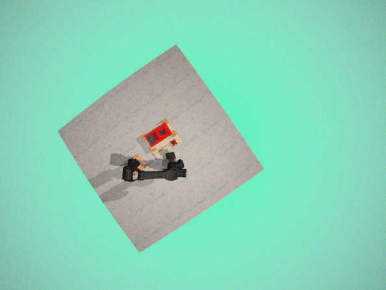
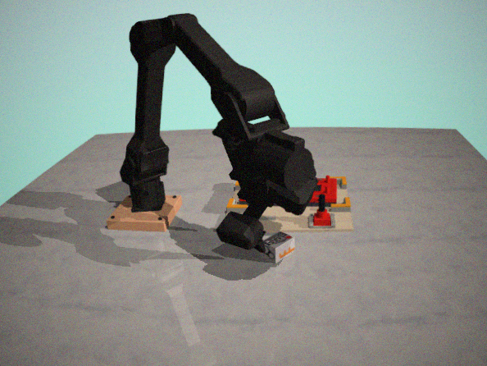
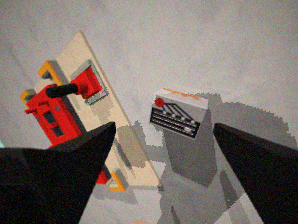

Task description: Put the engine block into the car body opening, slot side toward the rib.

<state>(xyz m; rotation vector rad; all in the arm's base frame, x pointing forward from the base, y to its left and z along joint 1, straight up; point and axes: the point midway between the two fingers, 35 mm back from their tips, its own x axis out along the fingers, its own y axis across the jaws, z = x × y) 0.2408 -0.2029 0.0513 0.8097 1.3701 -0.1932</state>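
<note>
The grey engine block is 3 cm below my gripper tip. The rest, counted from my gripper tip: beige baseplate: 19 cm to the left, 5 cm ahead, 3 cm below; black upright peg: 9 cm to the left, 9 cm ahead, 1 cm below.
</note>
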